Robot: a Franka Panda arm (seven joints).
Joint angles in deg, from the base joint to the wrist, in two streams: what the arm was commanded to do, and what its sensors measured. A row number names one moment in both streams.
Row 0, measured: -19.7, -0.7, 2.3, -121.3, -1.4, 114.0, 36.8
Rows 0 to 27, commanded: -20.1, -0.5, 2.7, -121.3, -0.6, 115.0, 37.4; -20.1, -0.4, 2.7, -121.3, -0.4, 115.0, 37.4; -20.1, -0.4, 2.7, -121.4, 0.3, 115.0, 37.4; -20.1, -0.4, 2.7, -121.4, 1.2, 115.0, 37.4; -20.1, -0.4, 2.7, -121.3, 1.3, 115.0, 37.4; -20.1, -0.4, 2.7, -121.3, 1.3, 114.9, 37.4; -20.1, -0.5, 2.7, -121.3, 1.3, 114.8, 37.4; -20.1, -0.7, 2.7, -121.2, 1.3, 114.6, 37.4; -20.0, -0.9, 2.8, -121.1, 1.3, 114.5, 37.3; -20.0, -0.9, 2.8, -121.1, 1.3, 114.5, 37.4; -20.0, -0.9, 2.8, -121.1, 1.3, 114.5, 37.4; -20.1, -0.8, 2.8, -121.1, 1.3, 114.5, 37.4; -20.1, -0.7, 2.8, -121.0, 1.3, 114.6, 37.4; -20.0, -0.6, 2.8, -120.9, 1.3, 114.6, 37.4; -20.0, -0.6, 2.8, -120.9, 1.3, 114.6, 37.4; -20.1, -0.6, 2.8, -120.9, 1.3, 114.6, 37.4; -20.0, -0.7, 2.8, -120.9, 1.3, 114.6, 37.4; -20.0, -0.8, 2.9, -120.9, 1.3, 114.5, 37.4; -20.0, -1.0, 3.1, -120.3, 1.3, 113.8, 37.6; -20.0, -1.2, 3.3, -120.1, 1.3, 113.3, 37.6; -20.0, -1.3, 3.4, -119.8, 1.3, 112.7, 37.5; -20.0, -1.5, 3.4, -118.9, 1.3, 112.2, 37.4; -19.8, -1.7, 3.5, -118.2, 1.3, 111.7, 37.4; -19.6, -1.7, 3.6, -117.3, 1.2, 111.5, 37.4; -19.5, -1.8, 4.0, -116.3, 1.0, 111.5, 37.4; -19.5, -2.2, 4.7, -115.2, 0.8, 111.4, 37.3; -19.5, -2.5, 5.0, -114.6, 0.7, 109.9, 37.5; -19.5, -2.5, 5.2, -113.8, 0.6, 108.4, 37.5
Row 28, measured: -19.4, -1.6, 3.8, -116.6, 0.6, 112.7, 36.8
